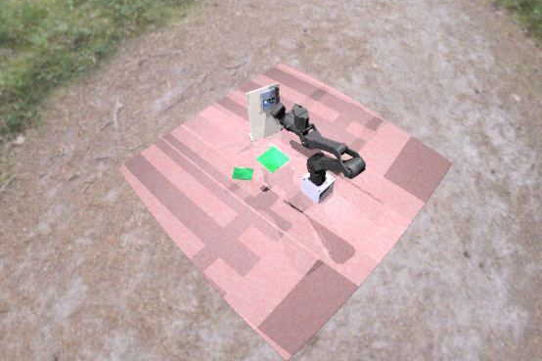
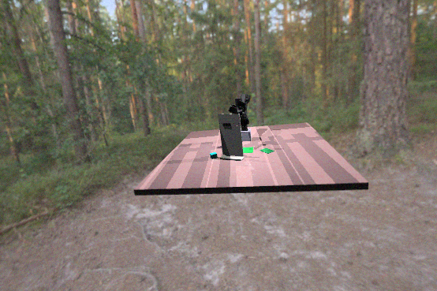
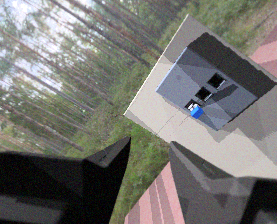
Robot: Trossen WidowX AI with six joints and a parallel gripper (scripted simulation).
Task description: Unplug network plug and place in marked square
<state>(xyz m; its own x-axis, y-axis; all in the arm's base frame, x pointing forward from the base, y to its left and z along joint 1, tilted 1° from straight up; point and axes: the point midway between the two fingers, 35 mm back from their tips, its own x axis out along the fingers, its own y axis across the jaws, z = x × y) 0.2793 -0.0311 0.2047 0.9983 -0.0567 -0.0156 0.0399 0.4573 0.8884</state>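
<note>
Right now the blue network plug is 9 cm ahead of my gripper tip, 5 cm to the right of it and 5 cm below it. From my gripper tip the other things lie so: beige panel: 11 cm ahead, 6 cm to the right, 15 cm below; green marked square: 3 cm behind, 4 cm to the left, 30 cm below.
</note>
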